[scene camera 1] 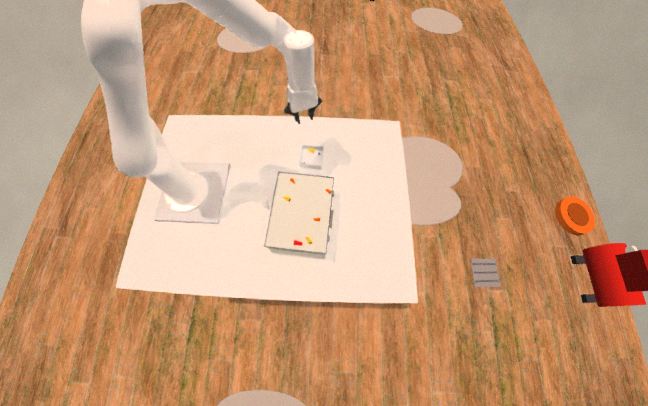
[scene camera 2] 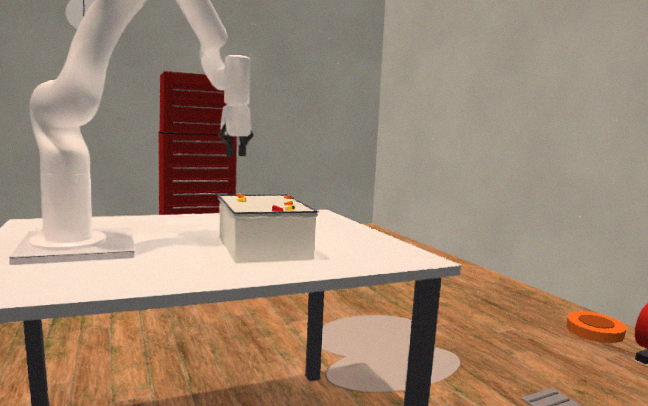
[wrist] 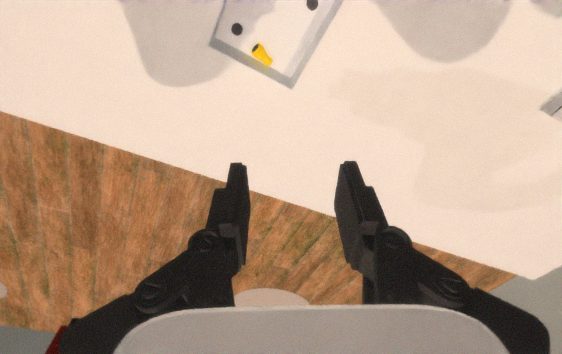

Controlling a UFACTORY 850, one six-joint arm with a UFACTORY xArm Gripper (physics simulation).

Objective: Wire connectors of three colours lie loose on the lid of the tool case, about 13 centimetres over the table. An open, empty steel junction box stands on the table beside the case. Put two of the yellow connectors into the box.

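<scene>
My gripper (scene camera 1: 305,121) (scene camera 2: 236,154) (wrist: 292,183) is open and empty, high above the table on the far side of the junction box. The junction box (scene camera 1: 303,162) (wrist: 250,62) is open, and one yellow connector (scene camera 1: 311,150) (wrist: 262,55) lies inside it near a wall. On the lid of the tool case (scene camera 1: 300,215) (scene camera 2: 267,235) lie two more yellow connectors: one (scene camera 1: 287,199) (scene camera 2: 241,199) towards the robot base, the other (scene camera 1: 309,240) (scene camera 2: 290,207) at the near end. The junction box does not show in scene camera 2.
On the lid also lie a red connector (scene camera 1: 298,243) (scene camera 2: 277,208) beside the near yellow one, and three orange connectors (scene camera 1: 292,180) (scene camera 1: 328,191) (scene camera 1: 317,219). The case stands between the box and the table's near edge. The robot base plate (scene camera 1: 212,212) (scene camera 2: 75,256) is at the left.
</scene>
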